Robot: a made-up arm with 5 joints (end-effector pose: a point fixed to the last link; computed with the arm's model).
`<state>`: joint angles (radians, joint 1 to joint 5).
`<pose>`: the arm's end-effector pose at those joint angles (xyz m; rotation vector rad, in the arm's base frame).
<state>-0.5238 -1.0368 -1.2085 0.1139 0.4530</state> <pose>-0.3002 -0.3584 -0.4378 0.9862 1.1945 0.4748</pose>
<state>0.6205 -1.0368 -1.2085 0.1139 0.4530</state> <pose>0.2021 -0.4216 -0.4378 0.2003 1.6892 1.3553</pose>
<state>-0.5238 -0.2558 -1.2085 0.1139 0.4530</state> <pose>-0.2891 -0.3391 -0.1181 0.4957 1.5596 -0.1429</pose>
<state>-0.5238 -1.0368 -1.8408 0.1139 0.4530</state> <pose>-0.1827 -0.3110 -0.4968 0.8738 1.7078 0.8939</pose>
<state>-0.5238 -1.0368 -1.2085 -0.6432 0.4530</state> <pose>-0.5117 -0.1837 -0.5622 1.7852 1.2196 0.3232</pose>
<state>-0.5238 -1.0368 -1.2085 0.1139 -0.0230</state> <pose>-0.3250 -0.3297 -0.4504 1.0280 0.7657 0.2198</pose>
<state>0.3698 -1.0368 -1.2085 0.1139 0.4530</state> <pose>0.0912 -0.4585 -0.4378 0.3984 1.6045 1.1681</pose>
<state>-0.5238 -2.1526 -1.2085 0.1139 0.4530</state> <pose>-0.1285 -0.0612 -0.7222 1.5171 0.4145 1.2962</pose>
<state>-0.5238 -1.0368 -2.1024 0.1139 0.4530</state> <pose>-0.1504 -0.2720 -0.5264 0.8002 1.9131 1.0730</pose>
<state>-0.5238 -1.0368 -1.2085 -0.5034 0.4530</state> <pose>-0.4747 -0.2260 -0.5533 1.6372 1.2245 0.3567</pose>
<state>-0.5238 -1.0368 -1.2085 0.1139 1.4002</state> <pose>-0.2253 -0.3772 -0.4421 0.7584 2.0261 1.0006</pose>
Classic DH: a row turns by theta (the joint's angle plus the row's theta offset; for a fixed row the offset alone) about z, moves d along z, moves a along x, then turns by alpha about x. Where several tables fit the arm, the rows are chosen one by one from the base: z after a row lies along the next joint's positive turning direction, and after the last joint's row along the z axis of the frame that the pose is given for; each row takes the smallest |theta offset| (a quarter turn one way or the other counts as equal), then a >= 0, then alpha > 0; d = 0 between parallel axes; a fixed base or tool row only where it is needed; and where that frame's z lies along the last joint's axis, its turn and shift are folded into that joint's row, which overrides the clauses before.
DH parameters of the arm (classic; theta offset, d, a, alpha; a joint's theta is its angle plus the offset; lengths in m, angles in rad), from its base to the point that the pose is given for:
joint 1: -1.5708 -0.305 0.061 1.5708
joint 2: 1.5708 0.219 0.099 1.5708
joint 3: 0 -0.004 -0.058 -1.5708
joint 4: 0 0.033 0.199 -1.5708
joint 5: -1.5708 -0.348 0.081 -1.5708
tool (fixed): 3.1416 -0.025 0 0

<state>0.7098 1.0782 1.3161 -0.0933 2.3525</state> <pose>-0.2324 -0.3341 0.0907 -1.2660 0.5675 0.1187</pose>
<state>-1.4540 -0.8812 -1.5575 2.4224 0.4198</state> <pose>0.0046 0.2086 0.1440 -0.9495 0.9923 0.2052</pose>
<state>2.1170 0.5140 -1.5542 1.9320 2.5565</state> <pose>-0.2374 -0.1966 -0.4184 -1.7770 -0.9915 -1.7427</pose>
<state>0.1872 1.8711 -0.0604 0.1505 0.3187</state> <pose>-0.3780 0.2497 -0.0971 -1.9989 0.0606 -0.2565</pose>
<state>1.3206 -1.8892 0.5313 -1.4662 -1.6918</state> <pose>-0.2108 0.0339 -0.3762 1.4294 0.7902 -2.0502</pose>
